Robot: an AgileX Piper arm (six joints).
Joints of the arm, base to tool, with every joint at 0 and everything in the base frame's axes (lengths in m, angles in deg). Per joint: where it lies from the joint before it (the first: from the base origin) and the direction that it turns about. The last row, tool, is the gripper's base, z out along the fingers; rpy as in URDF.
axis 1: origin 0 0 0.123 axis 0 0 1
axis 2: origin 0 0 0 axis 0 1 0
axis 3: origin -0.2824 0 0.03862 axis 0 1 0
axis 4: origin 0.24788 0 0.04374 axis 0.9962 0 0.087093
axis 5: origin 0 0 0 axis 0 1 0
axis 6: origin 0.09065 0 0.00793 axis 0.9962 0 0.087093
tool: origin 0 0 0 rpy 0 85 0
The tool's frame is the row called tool.
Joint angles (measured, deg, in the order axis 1, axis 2, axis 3, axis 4, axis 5, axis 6), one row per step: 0.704, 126.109, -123.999, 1.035, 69.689, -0.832; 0.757, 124.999, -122.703, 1.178, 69.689, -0.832; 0.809, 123.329, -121.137, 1.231, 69.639, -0.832; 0.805, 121.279, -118.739, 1.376, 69.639, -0.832; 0.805, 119.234, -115.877, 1.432, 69.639, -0.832; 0.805, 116.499, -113.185, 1.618, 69.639, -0.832; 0.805, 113.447, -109.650, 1.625, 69.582, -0.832; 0.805, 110.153, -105.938, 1.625, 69.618, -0.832; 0.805, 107.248, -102.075, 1.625, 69.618, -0.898
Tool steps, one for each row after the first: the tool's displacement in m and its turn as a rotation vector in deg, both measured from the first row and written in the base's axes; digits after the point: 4 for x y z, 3 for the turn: -0.0042, 0.0006, 0.0029, 0.140, 0.188, 0.060; -0.0102, 0.0010, 0.0090, 0.195, 0.035, 0.114; -0.0183, 0.0011, 0.0138, 0.336, 0.384, 0.116; -0.0271, 0.0011, 0.0160, 0.381, 1.202, 0.116; -0.0381, 0.0012, 0.0242, 0.567, 1.162, 0.123; -0.0513, 0.0010, 0.0300, 0.569, 1.588, 0.120; -0.0660, 0.0008, 0.0360, 0.563, 2.042, 0.118; -0.0799, 0.0006, 0.0378, 0.526, 2.998, 0.175
